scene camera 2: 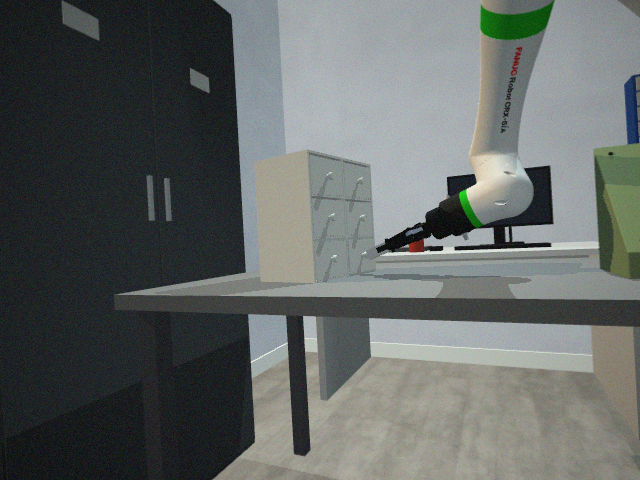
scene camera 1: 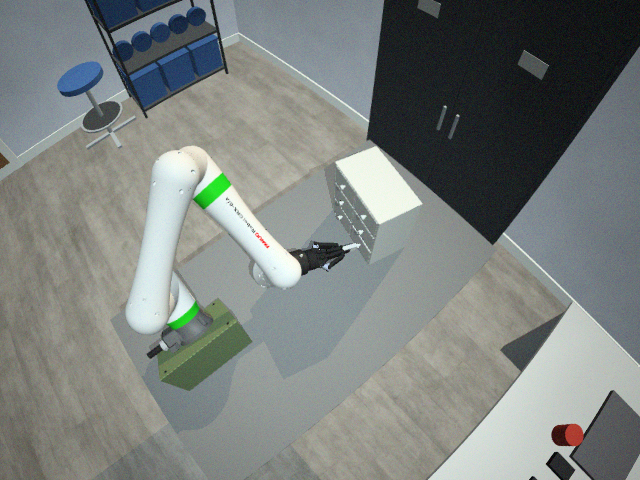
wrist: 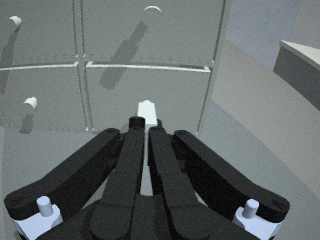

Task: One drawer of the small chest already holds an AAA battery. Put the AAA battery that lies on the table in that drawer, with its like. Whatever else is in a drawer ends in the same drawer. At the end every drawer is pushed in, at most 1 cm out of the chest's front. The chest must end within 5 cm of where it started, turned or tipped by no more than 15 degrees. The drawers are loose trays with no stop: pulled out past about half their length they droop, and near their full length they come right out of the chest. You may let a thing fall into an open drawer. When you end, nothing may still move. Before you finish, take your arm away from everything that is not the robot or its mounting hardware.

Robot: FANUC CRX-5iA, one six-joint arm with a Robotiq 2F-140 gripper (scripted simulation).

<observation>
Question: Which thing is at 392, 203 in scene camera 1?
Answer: A small white chest.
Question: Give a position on a drawer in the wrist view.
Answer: At 178, 92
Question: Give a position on a small white chest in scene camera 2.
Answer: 283, 189
</observation>
